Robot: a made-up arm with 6 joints.
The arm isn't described. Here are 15 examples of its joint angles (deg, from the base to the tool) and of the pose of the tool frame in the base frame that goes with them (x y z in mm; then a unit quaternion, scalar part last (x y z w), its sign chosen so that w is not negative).
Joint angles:
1: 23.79 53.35 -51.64 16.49 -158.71 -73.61
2: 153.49 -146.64 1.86 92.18 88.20 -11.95
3: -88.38 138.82 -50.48 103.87 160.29 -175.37
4: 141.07 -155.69 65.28 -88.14 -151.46 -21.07
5: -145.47 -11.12 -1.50 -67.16 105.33 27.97
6: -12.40 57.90 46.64 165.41 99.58 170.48
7: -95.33 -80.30 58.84 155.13 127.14 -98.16
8: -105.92 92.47 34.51 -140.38 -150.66 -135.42
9: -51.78 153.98 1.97 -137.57 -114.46 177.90
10: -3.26 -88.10 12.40 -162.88 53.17 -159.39
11: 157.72 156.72 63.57 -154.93 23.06 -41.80
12: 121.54 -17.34 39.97 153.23 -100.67 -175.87
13: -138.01 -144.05 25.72 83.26 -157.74 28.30
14: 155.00 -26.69 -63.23 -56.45 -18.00 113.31
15: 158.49 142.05 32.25 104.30 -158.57 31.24
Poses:
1: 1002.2 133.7 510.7 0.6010 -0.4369 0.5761 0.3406
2: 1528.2 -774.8 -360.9 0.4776 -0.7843 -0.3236 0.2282
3: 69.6 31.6 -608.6 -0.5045 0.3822 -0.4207 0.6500
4: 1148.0 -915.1 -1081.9 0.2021 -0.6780 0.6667 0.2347
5: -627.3 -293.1 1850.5 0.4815 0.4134 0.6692 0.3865
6: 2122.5 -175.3 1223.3 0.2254 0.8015 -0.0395 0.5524
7: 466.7 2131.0 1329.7 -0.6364 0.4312 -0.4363 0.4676
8: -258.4 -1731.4 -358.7 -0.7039 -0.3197 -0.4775 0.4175
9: -8.9 362.1 -938.9 0.3706 0.1589 -0.1512 0.9025
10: -1470.8 365.2 1552.0 -0.2057 -0.3589 -0.2387 0.8786
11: -453.5 -102.0 -1623.2 0.2812 0.5003 -0.1758 0.7998
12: -206.5 -165.3 2773.5 0.9318 -0.2827 0.1103 0.1991
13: 1303.8 1220.0 -679.6 0.1280 -0.4187 -0.8899 0.1280
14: 102.3 131.6 1094.3 0.3649 0.3264 -0.8649 0.1108
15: -790.4 233.5 -1490.5 -0.6103 -0.4719 -0.6314 0.0791
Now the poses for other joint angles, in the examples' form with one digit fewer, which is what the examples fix.
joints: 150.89 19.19 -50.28 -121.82 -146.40 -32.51
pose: -558 133 961 0.423 -0.745 0.226 0.464
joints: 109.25 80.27 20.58 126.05 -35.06 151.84
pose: -842 1885 145 0.211 0.475 0.413 0.747
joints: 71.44 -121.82 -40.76 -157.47 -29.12 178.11
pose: -557 -806 734 0.335 -0.751 0.271 0.500
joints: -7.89 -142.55 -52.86 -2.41 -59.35 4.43
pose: -871 -176 388 -0.050 -0.259 -0.056 0.963
